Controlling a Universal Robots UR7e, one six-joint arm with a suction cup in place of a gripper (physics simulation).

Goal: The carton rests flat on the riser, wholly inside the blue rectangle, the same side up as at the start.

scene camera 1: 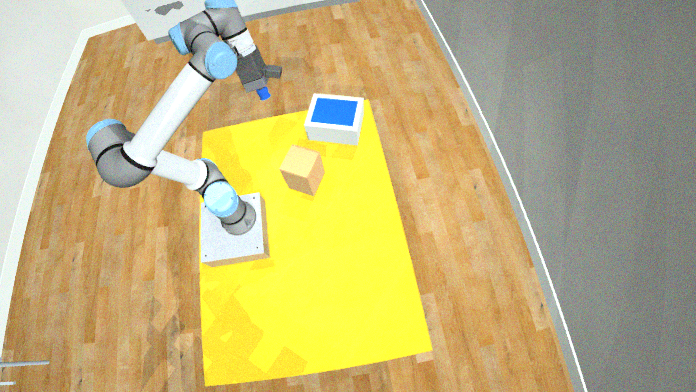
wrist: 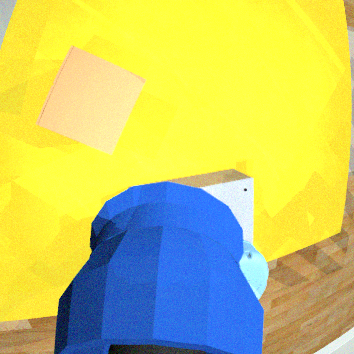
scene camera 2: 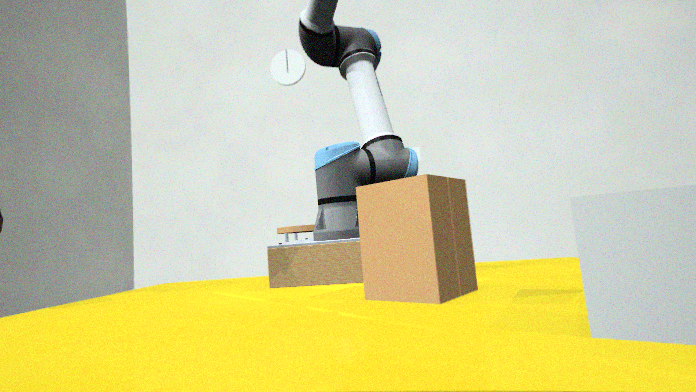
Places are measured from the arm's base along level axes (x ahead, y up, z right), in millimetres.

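Pixels of known places: end effector, tool point: [scene camera 1: 265, 97] [wrist: 165, 251]; arm's base, origin of the base link: [scene camera 1: 239, 218] [scene camera 2: 344, 237].
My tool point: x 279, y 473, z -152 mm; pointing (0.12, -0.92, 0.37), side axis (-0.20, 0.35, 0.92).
Ahead of a thing's pixels: the offset from my tool point to its top centre. Level surfaces: height alone.
The tan carton @(dx +33, dy -392, dz +7 mm) [scene camera 1: 303, 169] [scene camera 2: 397, 242] [wrist: 92, 101] stands upright on the yellow mat, between the arm's base and the riser. The white riser @(dx +241, dy -452, dz -247 mm) [scene camera 1: 332, 135] [scene camera 2: 640, 265] stands near the mat's far right corner in scene camera 1. The blue rectangle @(dx +241, dy -452, dz -247 mm) [scene camera 1: 334, 111] lies on its top, with no carton on it. My gripper, a blue suction cup [scene camera 1: 264, 94] [wrist: 167, 210], hangs in the air up and to the left of the riser in scene camera 1. It is open and touches nothing. The gripper does not show in scene camera 2.
The arm's base plate [scene camera 1: 232, 245] [scene camera 2: 315, 265] [wrist: 227, 200] sits on a wooden block at the left edge of the yellow mat @(dy -572 mm) [scene camera 1: 340, 290] [scene camera 2: 200, 340] [wrist: 225, 100]. The carton stands close beside this block. A pale cabinet [scene camera 1: 150, 20] stands beyond the wood floor.
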